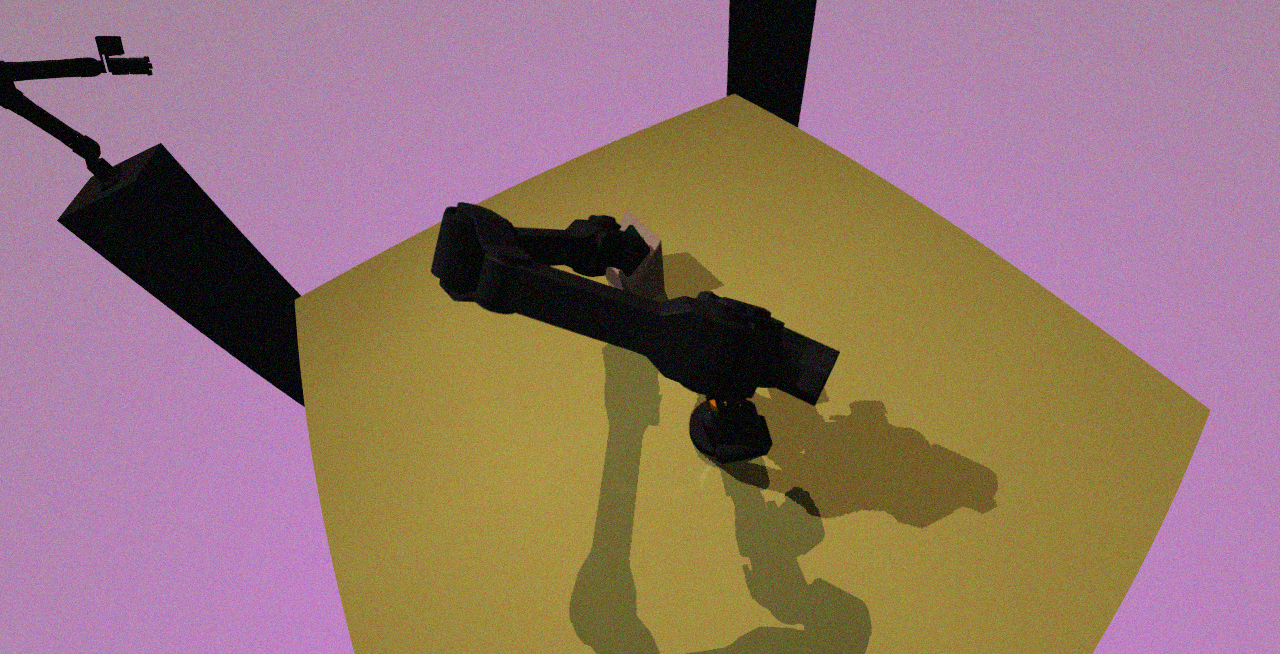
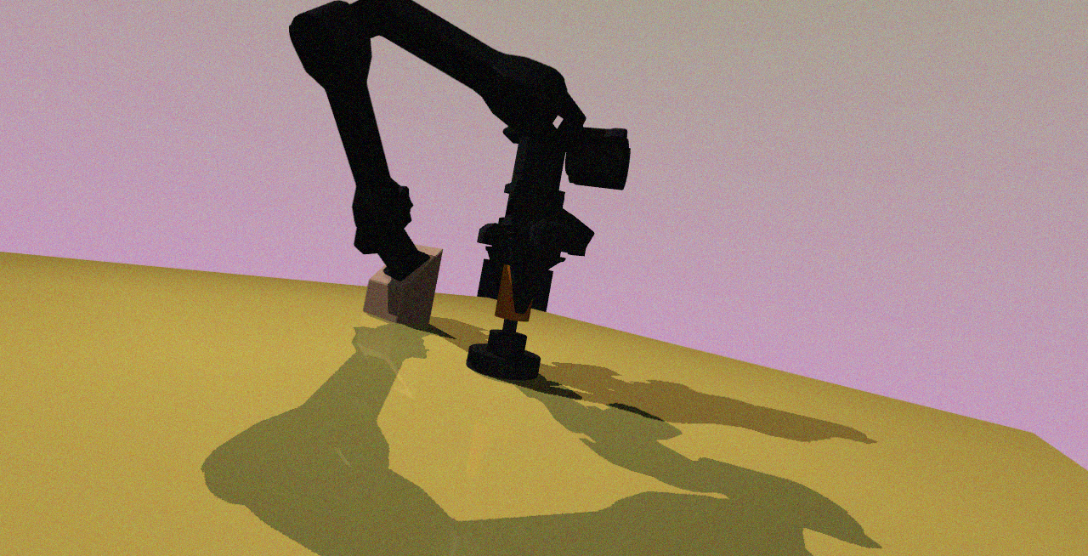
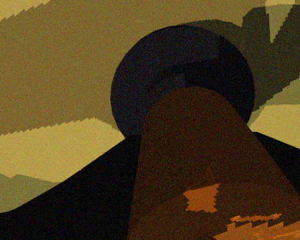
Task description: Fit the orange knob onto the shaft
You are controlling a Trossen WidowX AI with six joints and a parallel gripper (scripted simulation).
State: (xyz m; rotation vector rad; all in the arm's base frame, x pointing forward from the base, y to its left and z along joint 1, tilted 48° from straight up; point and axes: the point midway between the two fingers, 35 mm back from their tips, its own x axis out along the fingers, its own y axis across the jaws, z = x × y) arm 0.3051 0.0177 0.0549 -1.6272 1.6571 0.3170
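Right now the orange knob is 20 mm above my gripper tip. From my gripper tip the other things lie so: dark pedestal (40 mm below).
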